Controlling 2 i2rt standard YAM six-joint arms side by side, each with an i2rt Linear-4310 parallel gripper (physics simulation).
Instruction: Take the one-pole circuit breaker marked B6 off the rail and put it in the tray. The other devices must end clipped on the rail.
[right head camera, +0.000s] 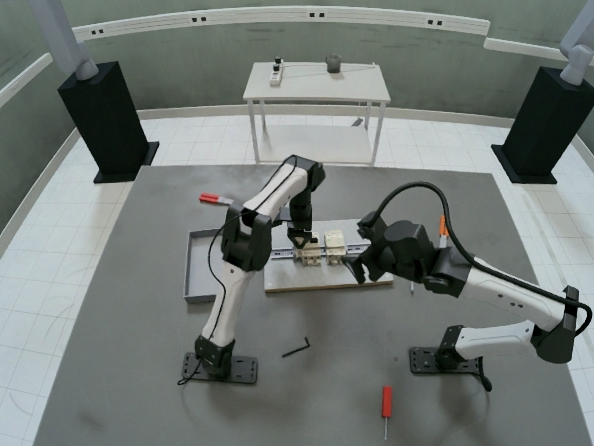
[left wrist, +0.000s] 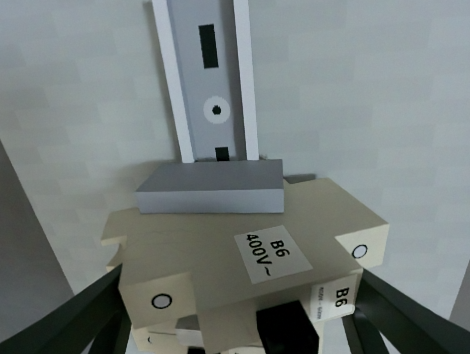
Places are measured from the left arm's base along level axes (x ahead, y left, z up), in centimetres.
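Pixels of known places: left gripper, fingertip midpoint: (right head camera: 300, 240) (left wrist: 236, 274); right gripper, fingertip midpoint: (right head camera: 355, 247); left arm's base, link origin: (right head camera: 219, 368); right arm's base, link origin: (right head camera: 444, 360).
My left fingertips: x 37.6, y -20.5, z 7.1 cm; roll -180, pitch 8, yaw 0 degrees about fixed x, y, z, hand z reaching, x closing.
Observation:
For each thing: its top centre in the pictures, then the offset to it from my left fingertips. "spot": a spot on its surface instead.
- cream B6 breaker, surface spot: (left wrist: 215, 245) spot: dz +0.2, dx -0.6, dy +1.3 cm
- grey end block, top centre: (left wrist: 207, 202) dz -1.5, dx -1.3, dy +1.8 cm
- rail, surface spot: (left wrist: 217, 82) (right head camera: 281, 253) spot: dz -5.0, dx -1.4, dy +5.6 cm
- grey tray, top centre: (right head camera: 210, 259) dz -3.1, dx -5.7, dy +27.0 cm
- pale board, top centre: (left wrist: 241, 307) (right head camera: 326, 251) dz -5.1, dx -0.4, dy -8.0 cm
- Red-handled tool, top centre: (right head camera: 216, 198) dz -5.9, dx +22.0, dy +30.9 cm
- black hex key, top centre: (right head camera: 294, 346) dz -6.6, dx -30.6, dy +0.8 cm
- red screwdriver, top centre: (right head camera: 387, 412) dz -5.3, dx -48.4, dy -22.5 cm
- orange-handled tool, top centre: (right head camera: 444, 233) dz -5.9, dx +7.3, dy -49.0 cm
My left gripper (right head camera: 300, 244) (left wrist: 236, 274) is shut on the cream B6 breaker (left wrist: 215, 245), with a finger on each side. The breaker's labels and black lever show in the left wrist view. A grey end block (left wrist: 210, 201) sits against its face, at the rail (right head camera: 282, 253) (left wrist: 217, 82). Whether the breaker is still clipped is hidden. Other cream devices (right head camera: 312, 257) (right head camera: 335, 247) stand on the rail to the right in the head view. The grey tray (right head camera: 186, 270) is left of the board, partly behind the left arm. My right gripper (right head camera: 367, 276) appears open, above the board's right part.
The pale board (right head camera: 325, 285) (left wrist: 350, 100) carries the rail. Red-handled tool (right head camera: 210, 198) lies behind the tray, a black hex key (right head camera: 296, 348) in front of the board, a red screwdriver (right head camera: 387, 401) near the front, and an orange-handled tool (right head camera: 443, 226) behind the right arm.

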